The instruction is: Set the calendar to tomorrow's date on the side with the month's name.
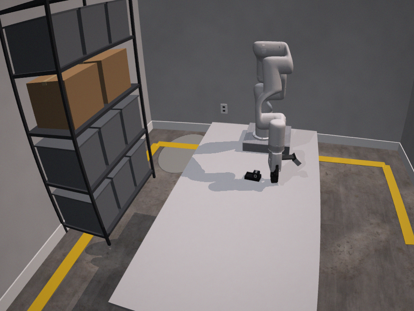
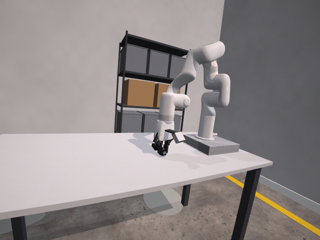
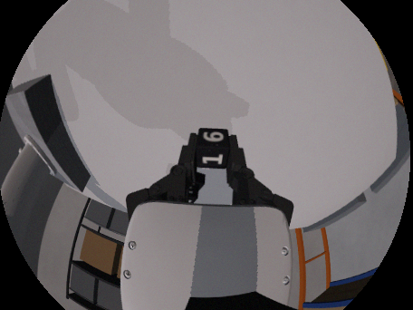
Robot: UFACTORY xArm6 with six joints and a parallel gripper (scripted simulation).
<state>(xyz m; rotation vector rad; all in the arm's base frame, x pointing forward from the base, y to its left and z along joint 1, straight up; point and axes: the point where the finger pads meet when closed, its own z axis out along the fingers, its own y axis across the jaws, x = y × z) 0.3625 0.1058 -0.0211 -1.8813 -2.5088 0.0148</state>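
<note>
My gripper is now 1 cm above the black cube.
</note>
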